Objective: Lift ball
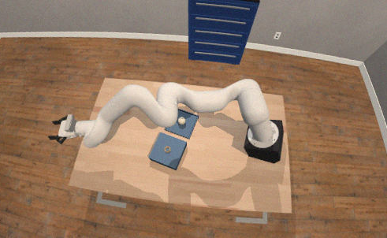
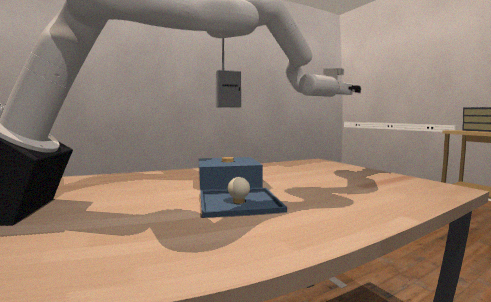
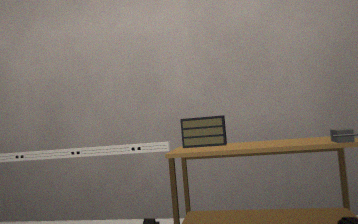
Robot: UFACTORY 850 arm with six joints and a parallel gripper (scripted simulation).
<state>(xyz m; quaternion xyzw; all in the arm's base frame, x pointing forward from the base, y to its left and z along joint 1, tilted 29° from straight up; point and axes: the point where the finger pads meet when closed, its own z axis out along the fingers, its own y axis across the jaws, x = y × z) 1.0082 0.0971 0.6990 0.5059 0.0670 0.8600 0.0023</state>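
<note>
Now: hand 720 mm past the cream ball, 320 mm above it and 160 mm to the left of it. Also, from my hand: flat blue tray 720 mm behind, 350 mm below, 160 mm to the right.
</note>
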